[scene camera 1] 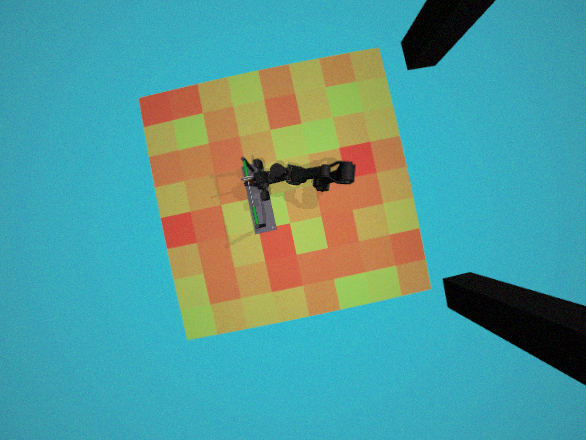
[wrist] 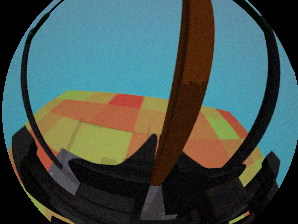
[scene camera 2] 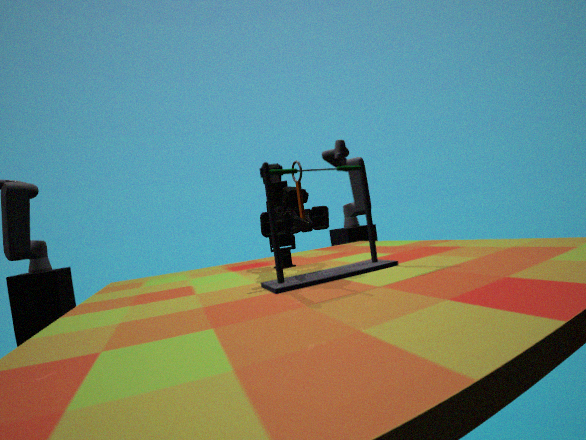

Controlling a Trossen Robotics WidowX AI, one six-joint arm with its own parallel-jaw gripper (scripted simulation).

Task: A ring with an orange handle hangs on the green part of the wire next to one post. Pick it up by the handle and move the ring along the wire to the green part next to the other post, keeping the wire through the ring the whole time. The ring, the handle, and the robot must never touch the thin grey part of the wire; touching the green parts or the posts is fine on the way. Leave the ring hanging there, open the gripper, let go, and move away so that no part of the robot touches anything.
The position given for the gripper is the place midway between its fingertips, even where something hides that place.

Observation:
In view: the gripper (scene camera 2: 311, 225) and a wire stand (scene camera 2: 282, 284).
The gripper also shows in the wrist view (wrist: 157, 138). The wire stand is seen too in scene camera 1 (scene camera 1: 261, 211).

